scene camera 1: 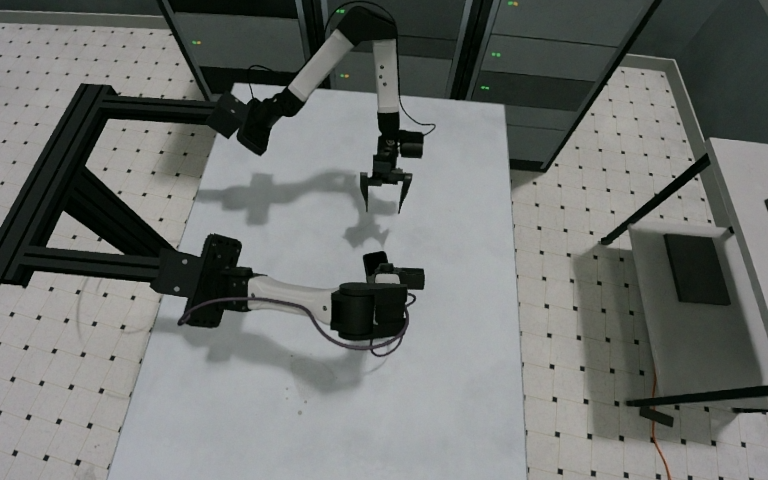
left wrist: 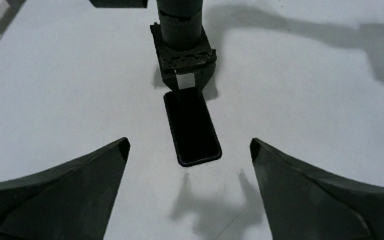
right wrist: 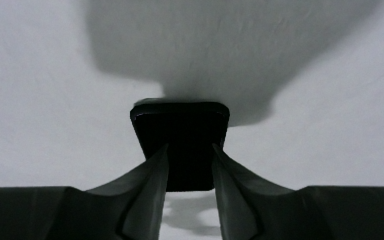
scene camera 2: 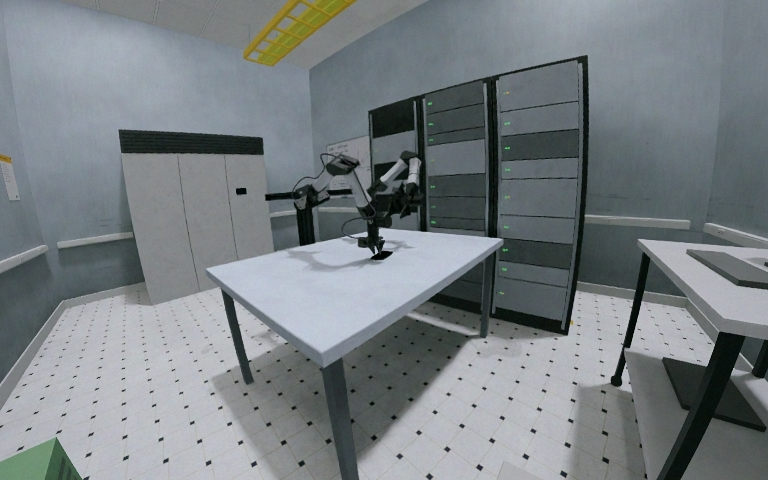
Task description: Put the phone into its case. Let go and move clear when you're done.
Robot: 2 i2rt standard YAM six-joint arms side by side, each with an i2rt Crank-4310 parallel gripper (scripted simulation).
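I can see my left gripper (scene camera 1: pixel 382 212), and I can see my right gripper (right wrist: pixel 190 145) as well. The left wrist view also shows my left gripper (left wrist: pixel 189 140) and my right gripper (left wrist: pixel 188 98). There is a black phone (right wrist: pixel 190 135) here, and a phone case (right wrist: pixel 157 108). The left wrist view shows the black phone (left wrist: pixel 195 138) too.
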